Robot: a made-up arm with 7 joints. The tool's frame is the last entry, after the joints.
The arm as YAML. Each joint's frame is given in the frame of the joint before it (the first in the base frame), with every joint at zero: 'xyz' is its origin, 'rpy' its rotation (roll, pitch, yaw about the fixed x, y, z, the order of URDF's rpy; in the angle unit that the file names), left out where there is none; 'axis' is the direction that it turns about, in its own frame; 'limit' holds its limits. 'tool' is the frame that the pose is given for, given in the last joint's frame.
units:
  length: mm
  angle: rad
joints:
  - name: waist
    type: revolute
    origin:
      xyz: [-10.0, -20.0, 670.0]
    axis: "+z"
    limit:
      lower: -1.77
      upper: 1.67
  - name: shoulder
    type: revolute
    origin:
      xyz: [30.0, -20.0, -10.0]
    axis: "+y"
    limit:
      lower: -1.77
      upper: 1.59
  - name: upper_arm
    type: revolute
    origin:
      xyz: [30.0, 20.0, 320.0]
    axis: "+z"
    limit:
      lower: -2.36
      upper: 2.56
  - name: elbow
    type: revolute
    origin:
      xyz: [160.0, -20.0, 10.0]
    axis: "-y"
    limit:
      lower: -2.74
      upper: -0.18
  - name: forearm
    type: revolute
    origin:
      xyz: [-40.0, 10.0, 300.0]
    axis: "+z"
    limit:
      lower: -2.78
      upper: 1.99
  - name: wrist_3
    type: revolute
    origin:
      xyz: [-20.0, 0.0, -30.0]
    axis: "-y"
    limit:
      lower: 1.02
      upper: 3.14
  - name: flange
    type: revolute
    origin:
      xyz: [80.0, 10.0, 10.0]
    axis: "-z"
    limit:
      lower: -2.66
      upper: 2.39
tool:
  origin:
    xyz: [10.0, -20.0, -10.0]
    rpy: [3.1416, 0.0, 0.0]
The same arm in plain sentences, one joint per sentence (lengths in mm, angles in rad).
The arm has seven revolute joints in a row. What follows holds with every joint at zero, and every direction is one of the base frame's. The first joint is mounted 10 mm along -x and 20 mm along -y and 670 mm along +z from the base frame's origin and turns about +z, from -1.77 to 1.67 rad. The second joint is mounted 30 mm along +x and 20 mm along -y and 10 mm along -z from the first joint and turns about +y, from -1.77 to 1.59 rad. The third joint is mounted 30 mm along +x and 20 mm along +y and 320 mm along +z from the second joint and turns about +z, from -2.36 to 2.56 rad. The fourth joint is mounted 160 mm along +x and 20 mm along -y and 10 mm along +z from the third joint and turns about -y, from -2.74 to -0.18 rad. The fifth joint is mounted 40 mm along -x and 10 mm along +y and 300 mm along +z from the fourth joint and turns about +z, from -2.78 to 1.99 rad. The sixth joint is mounted 20 mm along -x and 30 mm along -z from the fifth joint and turns about -y, from 1.02 to 3.14 rad. The seventh joint is mounted 80 mm along +x and 10 mm along +y and 10 mm along +z from the sixth joint and turns about -z, from -2.66 to 2.39 rad. The tool frame, which is the frame that the pose is given for, is mounted 10 mm along +x and 20 mm along -y and 10 mm along -z from the seventh joint; its axes are the base frame's turned by roll -3.1416, pitch 0 and yaw 0 rad (as in URDF: about the fixed x, then y, then z).
